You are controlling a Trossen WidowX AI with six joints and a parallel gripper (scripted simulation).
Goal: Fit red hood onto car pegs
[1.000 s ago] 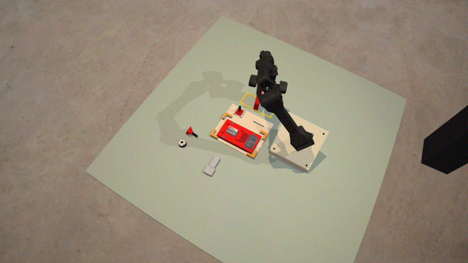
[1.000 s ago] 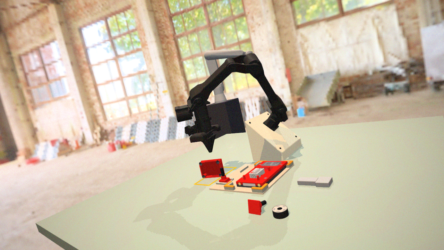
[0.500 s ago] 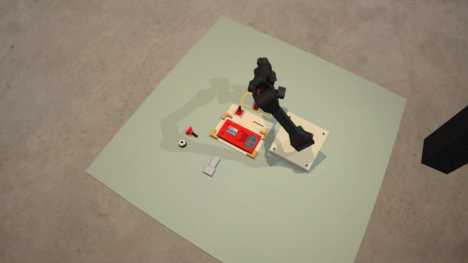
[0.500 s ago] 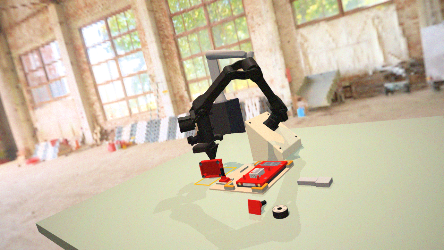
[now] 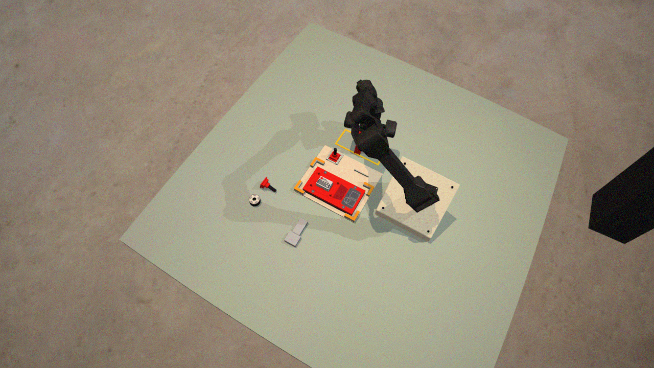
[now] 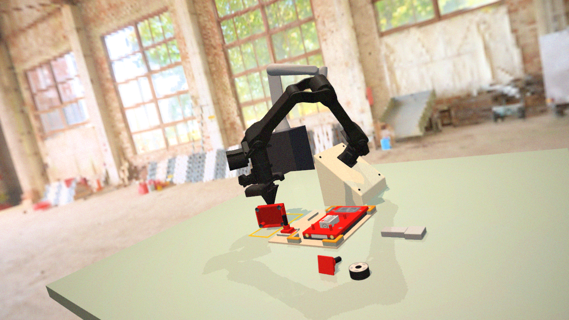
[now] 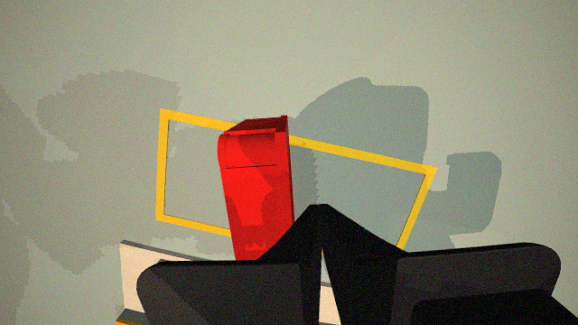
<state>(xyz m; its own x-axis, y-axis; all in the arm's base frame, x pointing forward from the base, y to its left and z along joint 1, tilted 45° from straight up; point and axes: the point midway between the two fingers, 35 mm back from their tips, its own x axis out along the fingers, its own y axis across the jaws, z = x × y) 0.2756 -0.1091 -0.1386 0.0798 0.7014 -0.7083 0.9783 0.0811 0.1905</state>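
My gripper tip is now 11 cm to the right of the black pin, 9 cm short of it and 2 cm above it. Also, from my gripper tip: grey engine block (25 cm to the left, 7 cm ahead, 3 cm below); then wheel (40 cm to the left, 27 cm ahead, 4 cm below); then red hood (2 cm below, 2 cm ahead, 1 cm to the left).
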